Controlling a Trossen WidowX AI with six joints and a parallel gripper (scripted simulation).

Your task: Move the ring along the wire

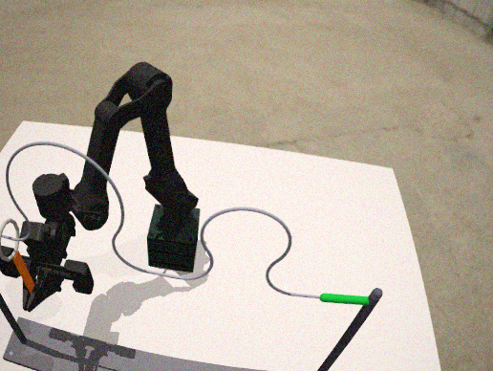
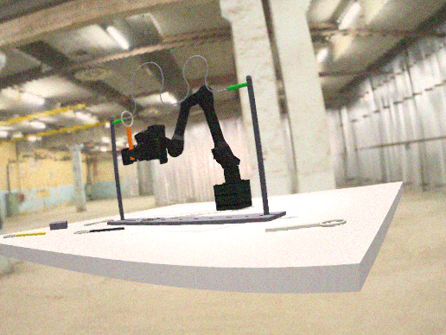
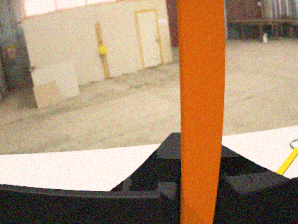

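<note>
Right now my gripper tip is 80 mm below the orange-handled ring, 40 mm past it and 10 mm to the left of it. Also, from my gripper tip: grey block: 310 mm to the right, 240 mm below, 150 mm ahead; pale ring tool: 700 mm to the left, 250 mm below, 90 mm ahead; yellow-handled ring tool: 360 mm ahead, 250 mm to the right, 250 mm below.
</note>
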